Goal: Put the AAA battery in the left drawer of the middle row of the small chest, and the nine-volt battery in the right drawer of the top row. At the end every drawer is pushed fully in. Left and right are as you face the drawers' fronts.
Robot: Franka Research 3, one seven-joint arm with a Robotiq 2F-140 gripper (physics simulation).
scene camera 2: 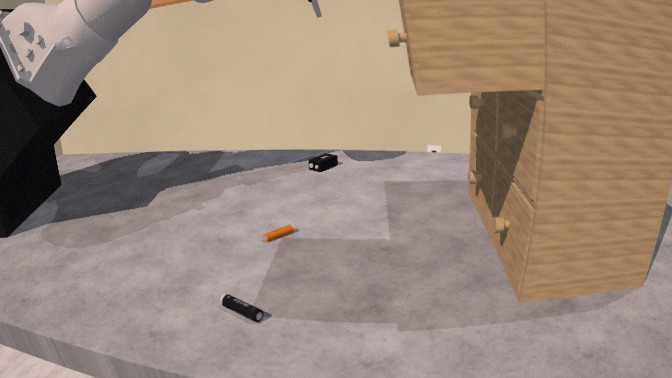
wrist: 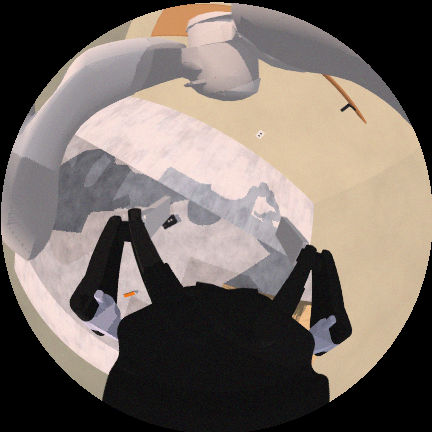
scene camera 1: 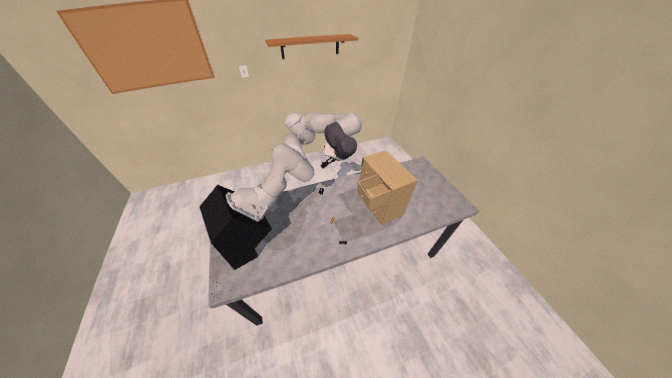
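The black nine-volt battery (scene camera 1: 321, 191) (scene camera 2: 323, 162) (wrist: 170, 221) lies on the table near its back edge. An orange cylindrical battery (scene camera 1: 332, 220) (scene camera 2: 278, 233) (wrist: 129, 294) and a black cylindrical battery (scene camera 1: 343, 242) (scene camera 2: 242, 307) lie nearer the front edge; their labels are too small to tell which is AAA. The wooden chest (scene camera 1: 404, 202) (scene camera 2: 595, 150) stands to the right. Its top-row right drawer (scene camera 1: 365, 196) (scene camera 2: 475, 55) is pulled out; the middle-row left drawer looks shut. My gripper (scene camera 1: 327, 162) (wrist: 225, 215) is open and empty, high over the table's back edge, left of the chest.
The grey table (scene camera 1: 300, 265) (scene camera 2: 125, 290) carries the black robot base (scene camera 1: 235, 235) (scene camera 2: 25, 145) at its left end. A wall shelf (scene camera 1: 312, 40) and an orange-brown board (scene camera 1: 137, 47) are on the back wall. The pulled-out drawer juts over the table.
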